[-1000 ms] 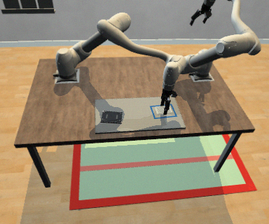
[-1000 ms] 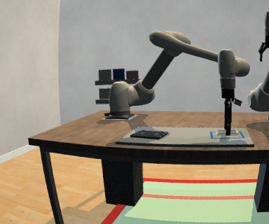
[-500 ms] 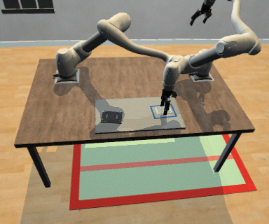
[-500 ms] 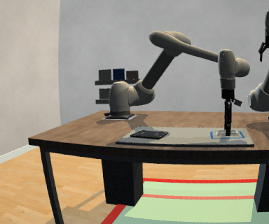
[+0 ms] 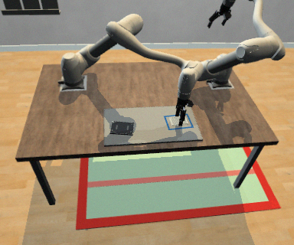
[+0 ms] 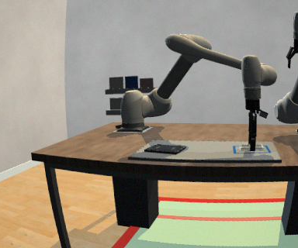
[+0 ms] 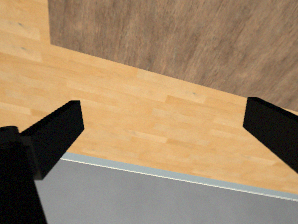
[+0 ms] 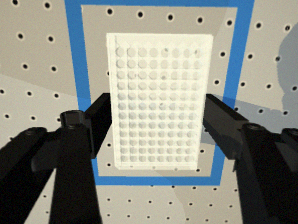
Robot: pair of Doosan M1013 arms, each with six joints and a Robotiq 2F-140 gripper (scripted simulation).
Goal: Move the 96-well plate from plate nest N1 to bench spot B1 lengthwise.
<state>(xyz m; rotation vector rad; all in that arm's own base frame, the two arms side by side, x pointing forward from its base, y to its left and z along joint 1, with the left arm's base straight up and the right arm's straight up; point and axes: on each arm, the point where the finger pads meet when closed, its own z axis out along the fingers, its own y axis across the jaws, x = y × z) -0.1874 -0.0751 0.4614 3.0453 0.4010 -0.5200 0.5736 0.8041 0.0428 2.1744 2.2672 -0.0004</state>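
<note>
Now: right hand 2 cm above the white 96-well plate. The rest, counted from my right hand: dark plate nest: 6 cm ahead, 43 cm to the right, 2 cm below.
</note>
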